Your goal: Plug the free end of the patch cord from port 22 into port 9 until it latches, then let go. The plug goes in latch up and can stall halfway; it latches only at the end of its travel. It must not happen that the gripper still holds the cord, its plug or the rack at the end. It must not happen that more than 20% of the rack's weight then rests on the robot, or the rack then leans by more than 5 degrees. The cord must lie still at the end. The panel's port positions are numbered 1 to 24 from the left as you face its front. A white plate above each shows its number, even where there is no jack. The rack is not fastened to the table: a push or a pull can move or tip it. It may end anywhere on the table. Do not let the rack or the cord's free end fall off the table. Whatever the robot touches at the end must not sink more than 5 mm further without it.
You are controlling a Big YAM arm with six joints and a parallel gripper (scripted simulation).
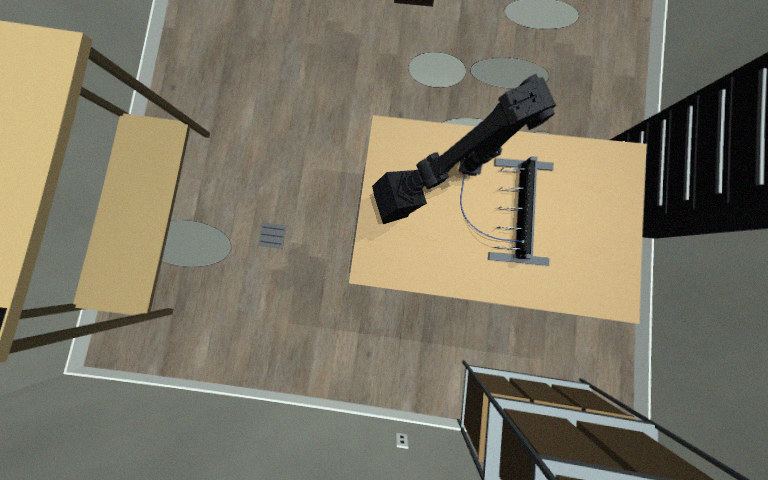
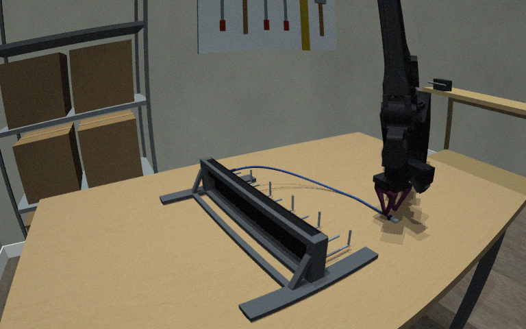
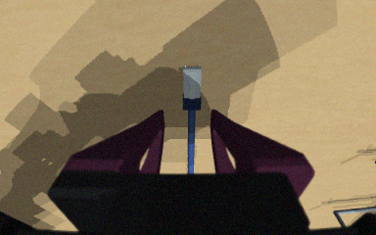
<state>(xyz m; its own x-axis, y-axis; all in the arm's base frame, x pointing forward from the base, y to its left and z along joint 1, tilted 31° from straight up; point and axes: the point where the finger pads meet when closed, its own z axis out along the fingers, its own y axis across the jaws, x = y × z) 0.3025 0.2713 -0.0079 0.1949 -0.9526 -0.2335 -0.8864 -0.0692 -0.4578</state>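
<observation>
The grey plug is 2 cm to the left of my hand and 2 cm below it.
</observation>
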